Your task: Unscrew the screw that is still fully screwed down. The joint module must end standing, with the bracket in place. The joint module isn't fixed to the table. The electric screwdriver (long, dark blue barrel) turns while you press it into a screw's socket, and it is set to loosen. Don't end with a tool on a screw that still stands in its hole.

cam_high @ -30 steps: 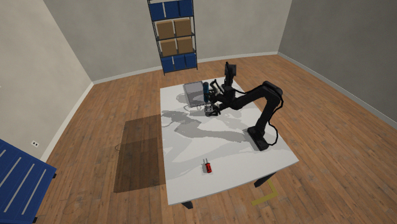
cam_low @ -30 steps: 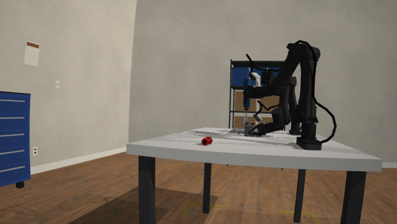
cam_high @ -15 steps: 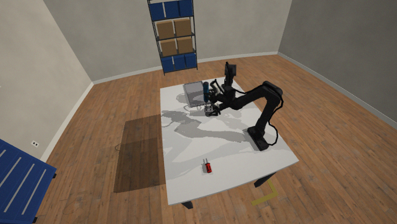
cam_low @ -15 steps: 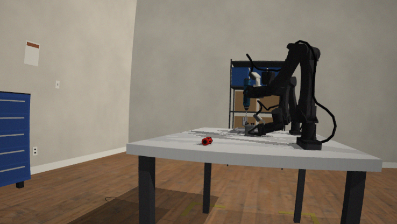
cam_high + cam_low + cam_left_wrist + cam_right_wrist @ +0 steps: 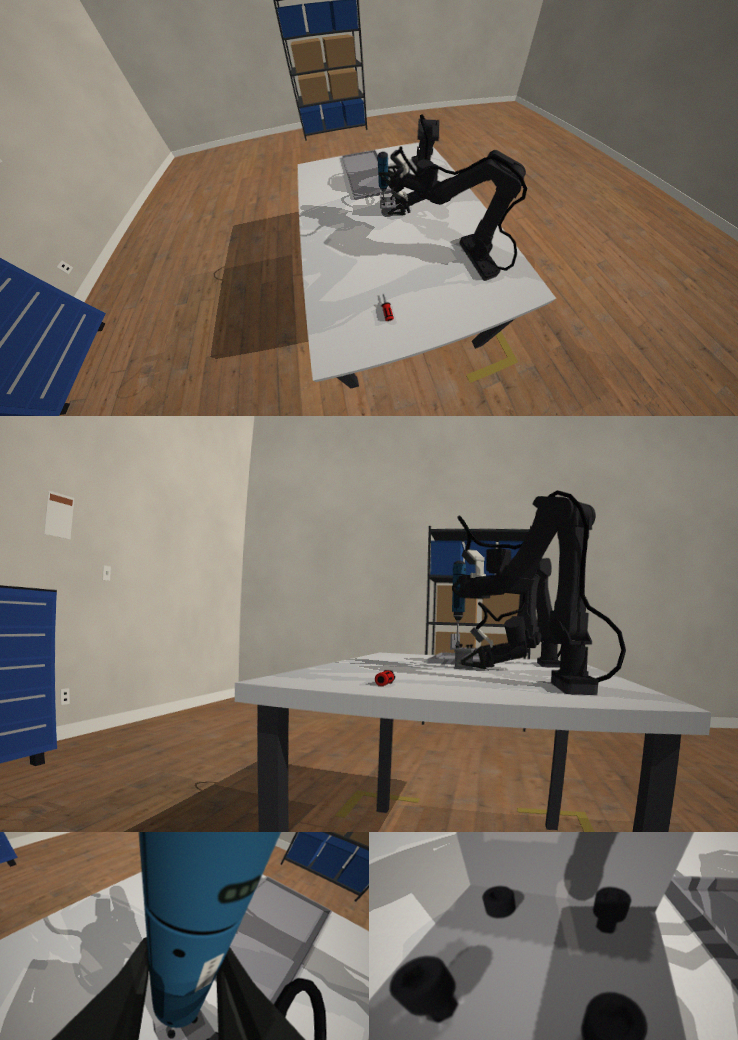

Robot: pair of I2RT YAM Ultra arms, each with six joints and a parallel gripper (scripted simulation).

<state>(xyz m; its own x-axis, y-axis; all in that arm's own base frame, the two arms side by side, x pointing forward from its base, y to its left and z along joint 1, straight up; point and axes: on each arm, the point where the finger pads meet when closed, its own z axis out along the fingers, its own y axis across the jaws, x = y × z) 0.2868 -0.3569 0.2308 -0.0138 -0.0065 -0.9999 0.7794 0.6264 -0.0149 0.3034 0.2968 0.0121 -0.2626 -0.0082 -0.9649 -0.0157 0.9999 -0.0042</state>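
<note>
My right hand is 1 cm below the joint module. Round my right hand: bit: 2 cm ahead, 1 cm to the left, 10 cm above; then flat grey tray: 4 cm ahead, 34 cm to the right, 2 cm below; then grey bracket: 5 cm above.
</note>
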